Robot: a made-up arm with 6 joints. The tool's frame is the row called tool. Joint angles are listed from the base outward. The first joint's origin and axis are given. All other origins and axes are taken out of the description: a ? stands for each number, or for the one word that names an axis. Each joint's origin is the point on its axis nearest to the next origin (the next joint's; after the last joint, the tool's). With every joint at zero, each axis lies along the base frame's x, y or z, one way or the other. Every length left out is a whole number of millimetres.
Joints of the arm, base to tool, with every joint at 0 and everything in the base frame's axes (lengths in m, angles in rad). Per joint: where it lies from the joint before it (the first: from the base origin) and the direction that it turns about. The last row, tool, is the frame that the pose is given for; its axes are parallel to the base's.
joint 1: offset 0 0 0.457 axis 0 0 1
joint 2: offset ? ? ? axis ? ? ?
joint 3: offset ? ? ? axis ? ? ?
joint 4: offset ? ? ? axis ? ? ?
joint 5: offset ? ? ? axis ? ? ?
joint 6: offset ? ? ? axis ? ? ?
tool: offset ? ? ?
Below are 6 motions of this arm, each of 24 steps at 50 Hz.
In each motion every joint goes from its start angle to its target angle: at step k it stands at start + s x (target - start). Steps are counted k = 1, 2, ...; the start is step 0. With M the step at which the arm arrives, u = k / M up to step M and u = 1 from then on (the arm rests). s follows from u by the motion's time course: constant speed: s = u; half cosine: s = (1 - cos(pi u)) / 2; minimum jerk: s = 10 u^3 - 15 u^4 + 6 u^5.
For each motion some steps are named. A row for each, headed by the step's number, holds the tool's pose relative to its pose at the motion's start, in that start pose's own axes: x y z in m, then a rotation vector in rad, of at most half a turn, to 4 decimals.
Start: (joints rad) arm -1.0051 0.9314 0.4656 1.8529 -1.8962 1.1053
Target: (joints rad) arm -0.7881 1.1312 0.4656 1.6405 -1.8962 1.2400
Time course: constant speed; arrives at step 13
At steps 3, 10, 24:
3: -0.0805 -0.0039 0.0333 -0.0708 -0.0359 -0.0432
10: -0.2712 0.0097 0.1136 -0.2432 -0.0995 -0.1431
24: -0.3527 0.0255 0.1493 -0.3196 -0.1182 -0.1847

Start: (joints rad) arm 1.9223 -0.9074 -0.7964 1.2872 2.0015 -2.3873
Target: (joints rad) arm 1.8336 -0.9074 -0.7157 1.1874 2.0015 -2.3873
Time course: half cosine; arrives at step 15
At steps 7, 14, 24:
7: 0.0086 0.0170 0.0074 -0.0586 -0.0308 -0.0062
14: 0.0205 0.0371 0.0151 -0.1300 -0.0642 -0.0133
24: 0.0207 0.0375 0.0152 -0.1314 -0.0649 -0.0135

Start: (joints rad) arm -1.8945 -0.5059 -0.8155 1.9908 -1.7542 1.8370
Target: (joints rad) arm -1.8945 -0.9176 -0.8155 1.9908 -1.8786 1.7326
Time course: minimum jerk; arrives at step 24
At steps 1, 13, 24:
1: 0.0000 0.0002 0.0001 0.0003 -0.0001 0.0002
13: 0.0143 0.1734 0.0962 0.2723 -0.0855 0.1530
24: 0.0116 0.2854 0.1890 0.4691 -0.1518 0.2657

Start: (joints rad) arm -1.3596 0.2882 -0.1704 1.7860 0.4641 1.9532
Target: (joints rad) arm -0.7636 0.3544 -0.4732 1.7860 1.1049 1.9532
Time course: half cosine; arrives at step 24
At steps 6, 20, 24:
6: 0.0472 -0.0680 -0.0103 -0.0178 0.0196 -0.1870
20: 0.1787 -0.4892 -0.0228 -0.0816 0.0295 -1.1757
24: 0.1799 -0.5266 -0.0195 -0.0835 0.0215 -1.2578

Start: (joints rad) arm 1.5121 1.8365 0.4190 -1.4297 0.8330 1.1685
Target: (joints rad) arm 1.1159 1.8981 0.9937 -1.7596 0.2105 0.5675
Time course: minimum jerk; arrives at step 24
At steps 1, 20, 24:
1: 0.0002 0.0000 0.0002 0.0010 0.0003 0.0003
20: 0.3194 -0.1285 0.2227 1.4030 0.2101 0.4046
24: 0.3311 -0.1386 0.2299 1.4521 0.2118 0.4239

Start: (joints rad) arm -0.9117 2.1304 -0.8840 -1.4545 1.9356 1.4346
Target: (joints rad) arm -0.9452 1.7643 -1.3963 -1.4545 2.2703 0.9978
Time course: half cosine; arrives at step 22
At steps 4, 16, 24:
4: 0.0044 -0.0227 -0.0253 0.0241 -0.0073 -0.0217
16: 0.0366 -0.2123 -0.2874 0.2561 -0.1257 -0.2068
24: 0.0411 -0.2490 -0.3529 0.3106 -0.1651 -0.2427

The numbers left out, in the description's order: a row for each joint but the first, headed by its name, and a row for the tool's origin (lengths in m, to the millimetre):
joint 2: xyz 0 0 0, axis 0 1 0
joint 3: xyz 0 0 0.951, axis 0 -1 0
joint 4: xyz 0.572 0 0, axis -1 0 0
joint 5: xyz 0 -0.194 0, axis 0 -1 0
joint 6: xyz 0 0 0, axis -1 0 0
tool: xyz 0 0 0

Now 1 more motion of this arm.
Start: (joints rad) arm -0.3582 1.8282 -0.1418 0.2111 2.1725 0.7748
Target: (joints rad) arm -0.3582 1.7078 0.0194 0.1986 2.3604 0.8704
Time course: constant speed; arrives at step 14
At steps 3, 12, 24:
3: 0.0400 -0.0089 -0.0001 -0.0322 -0.0739 -0.0665
12: 0.1615 -0.0435 0.0095 -0.1260 -0.2891 -0.2738
24: 0.1886 -0.0528 0.0137 -0.1461 -0.3357 -0.3214

